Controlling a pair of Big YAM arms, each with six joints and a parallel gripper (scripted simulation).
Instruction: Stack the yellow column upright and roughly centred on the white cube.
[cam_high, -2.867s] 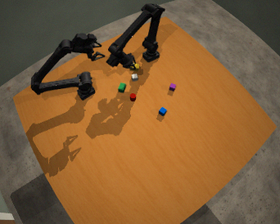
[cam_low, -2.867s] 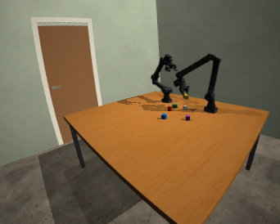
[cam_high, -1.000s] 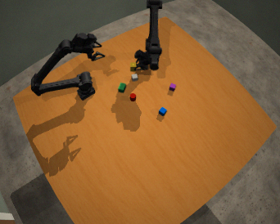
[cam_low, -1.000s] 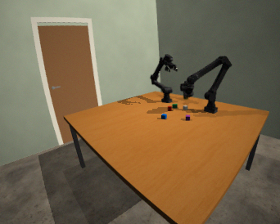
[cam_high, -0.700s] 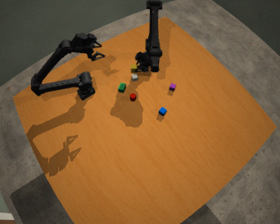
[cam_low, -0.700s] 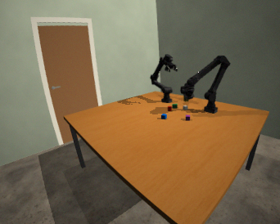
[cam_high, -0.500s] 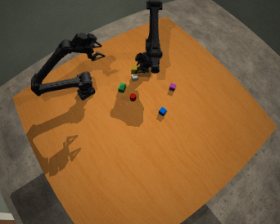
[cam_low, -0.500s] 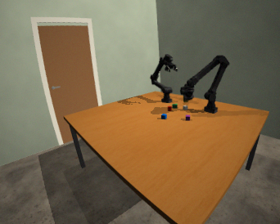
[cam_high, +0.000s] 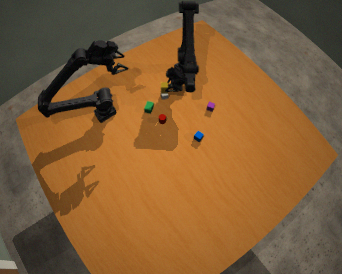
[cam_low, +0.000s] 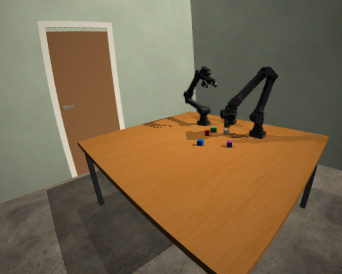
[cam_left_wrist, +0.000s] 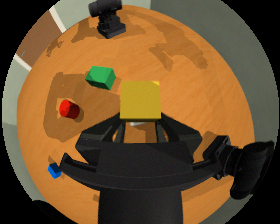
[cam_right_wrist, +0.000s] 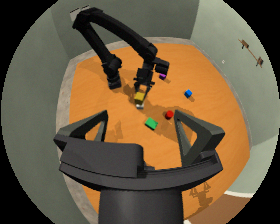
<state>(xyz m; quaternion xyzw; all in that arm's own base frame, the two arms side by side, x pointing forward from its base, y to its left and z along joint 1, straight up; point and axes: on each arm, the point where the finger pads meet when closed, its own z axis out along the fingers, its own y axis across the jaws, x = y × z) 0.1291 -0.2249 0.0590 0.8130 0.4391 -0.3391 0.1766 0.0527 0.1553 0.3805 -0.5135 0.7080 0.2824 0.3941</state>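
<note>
Right now the white cube is 7 cm below my left hand, 1 cm to the right of it and 1 cm behind it. Also, from my left hand: red cylinder 13 cm ahead, 12 cm to the right, 7 cm below; then green cube 14 cm to the right, 7 cm below, 2 cm ahead; then yellow column 1 cm to the right, 1 cm behind.
</note>
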